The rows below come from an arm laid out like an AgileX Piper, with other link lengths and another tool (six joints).
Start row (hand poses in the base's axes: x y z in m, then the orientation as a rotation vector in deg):
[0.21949 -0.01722 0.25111 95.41 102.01 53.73]
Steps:
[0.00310 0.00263 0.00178 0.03 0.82 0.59]
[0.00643 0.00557 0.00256 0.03 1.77 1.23]
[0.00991 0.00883 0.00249 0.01 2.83 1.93]
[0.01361 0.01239 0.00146 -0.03 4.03 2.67]
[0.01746 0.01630 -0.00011 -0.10 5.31 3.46]
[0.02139 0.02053 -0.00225 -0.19 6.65 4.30]
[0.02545 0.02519 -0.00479 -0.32 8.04 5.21]
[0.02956 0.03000 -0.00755 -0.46 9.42 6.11]
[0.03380 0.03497 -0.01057 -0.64 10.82 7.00]
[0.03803 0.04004 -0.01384 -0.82 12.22 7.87]
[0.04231 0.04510 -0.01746 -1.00 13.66 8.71]
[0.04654 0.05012 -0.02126 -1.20 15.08 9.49]
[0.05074 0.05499 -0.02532 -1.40 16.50 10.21]
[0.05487 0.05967 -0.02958 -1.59 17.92 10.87]
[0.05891 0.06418 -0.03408 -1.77 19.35 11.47]
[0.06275 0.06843 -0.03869 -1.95 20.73 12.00]
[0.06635 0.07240 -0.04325 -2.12 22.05 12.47]
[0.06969 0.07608 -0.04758 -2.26 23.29 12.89]
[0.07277 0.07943 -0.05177 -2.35 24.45 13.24]
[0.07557 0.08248 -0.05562 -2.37 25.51 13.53]
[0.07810 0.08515 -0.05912 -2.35 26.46 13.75]
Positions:
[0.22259 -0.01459 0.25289 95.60 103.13 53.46]
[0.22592 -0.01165 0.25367 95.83 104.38 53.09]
[0.22940 -0.00839 0.25360 96.08 105.78 52.64]
[0.23310 -0.00483 0.25257 96.38 107.31 52.08]
[0.23695 -0.00092 0.25100 96.67 108.95 51.45]
[0.24088 0.00331 0.24886 96.94 110.68 50.75]
[0.24494 0.00797 0.24632 97.16 112.52 49.99]
[0.24905 0.01278 0.24356 97.35 114.35 49.20]
[0.25329 0.01775 0.24054 97.53 116.19 48.34]
[0.25752 0.02282 0.23727 97.70 118.01 47.45]
[0.26180 0.02788 0.23365 97.92 119.82 46.50]
[0.26603 0.03290 0.22985 98.14 121.56 45.49]
[0.27023 0.03777 0.22579 98.40 123.24 44.45]
[0.27436 0.04245 0.22153 98.71 124.86 43.37]
[0.27840 0.04696 0.21703 99.06 126.41 42.25]
[0.28224 0.05121 0.21242 99.43 127.86 41.12]
[0.28584 0.05518 0.20786 99.81 129.21 40.02]
[0.28918 0.05886 0.20353 100.19 130.44 38.98]
[0.29226 0.06221 0.19934 100.60 131.55 38.02]
[0.29506 0.06526 0.19549 101.05 132.52 37.19]
[0.29759 0.06793 0.19199 101.51 133.35 36.46]

